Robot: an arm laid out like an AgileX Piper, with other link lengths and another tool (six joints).
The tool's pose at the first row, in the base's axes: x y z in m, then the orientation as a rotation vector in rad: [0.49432 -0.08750 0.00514 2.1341 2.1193 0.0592]
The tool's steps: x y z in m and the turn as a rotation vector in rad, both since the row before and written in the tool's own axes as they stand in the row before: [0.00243 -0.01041 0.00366 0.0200 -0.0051 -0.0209]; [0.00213 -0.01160 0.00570 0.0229 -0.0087 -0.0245]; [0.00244 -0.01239 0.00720 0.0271 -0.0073 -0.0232]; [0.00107 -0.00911 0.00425 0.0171 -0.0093 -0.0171]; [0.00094 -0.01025 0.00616 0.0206 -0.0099 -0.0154]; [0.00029 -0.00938 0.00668 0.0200 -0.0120 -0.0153]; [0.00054 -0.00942 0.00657 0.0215 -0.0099 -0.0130]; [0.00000 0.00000 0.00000 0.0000 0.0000 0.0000]
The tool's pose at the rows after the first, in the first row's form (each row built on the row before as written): [0.48446 -0.08529 0.00009 2.1204 2.1480 0.0306]; [0.47348 -0.08377 -0.00689 2.1021 2.1795 -0.0055]; [0.46162 -0.08241 -0.01519 2.0874 2.2119 -0.0449]; [0.45270 -0.08227 -0.01994 2.0727 2.2320 -0.0749]; [0.44264 -0.08273 -0.02645 2.0609 2.2512 -0.1095]; [0.43338 -0.08402 -0.03318 2.0474 2.2685 -0.1456]; [0.42394 -0.08527 -0.03962 2.0379 2.2848 -0.1814]; [0.42394 -0.08527 -0.03962 2.0379 2.2848 -0.1814]
